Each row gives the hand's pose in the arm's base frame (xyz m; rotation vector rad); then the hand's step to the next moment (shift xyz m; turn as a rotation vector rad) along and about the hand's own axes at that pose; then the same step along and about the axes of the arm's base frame.
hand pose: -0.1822 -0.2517 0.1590 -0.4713 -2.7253 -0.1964
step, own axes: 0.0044 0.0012 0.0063 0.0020 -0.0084 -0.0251
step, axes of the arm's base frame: -0.0055 0.0037 -0.0041 0.0036 -0.0122 0.0233
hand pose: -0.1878 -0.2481 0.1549 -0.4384 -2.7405 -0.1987
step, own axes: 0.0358 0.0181 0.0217 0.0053 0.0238 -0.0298
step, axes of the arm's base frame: -0.0329 0.0311 -0.0055 0.0127 0.0182 0.0315
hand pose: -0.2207 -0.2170 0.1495 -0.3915 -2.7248 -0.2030
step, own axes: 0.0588 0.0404 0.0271 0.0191 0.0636 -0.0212
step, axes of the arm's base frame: -0.0497 0.0579 0.0014 0.0093 0.0610 0.0324
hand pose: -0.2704 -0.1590 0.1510 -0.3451 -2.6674 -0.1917
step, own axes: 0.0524 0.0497 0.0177 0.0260 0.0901 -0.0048
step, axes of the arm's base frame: -0.0394 0.0620 0.0113 0.0038 0.0910 0.0229
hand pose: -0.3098 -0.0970 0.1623 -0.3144 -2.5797 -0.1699
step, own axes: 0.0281 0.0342 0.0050 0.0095 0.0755 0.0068
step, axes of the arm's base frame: -0.0171 0.0392 0.0124 0.0081 0.0759 0.0036
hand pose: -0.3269 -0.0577 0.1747 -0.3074 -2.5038 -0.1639
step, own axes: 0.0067 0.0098 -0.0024 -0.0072 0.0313 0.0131
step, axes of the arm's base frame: -0.0015 0.0102 0.0063 0.0064 0.0314 -0.0134
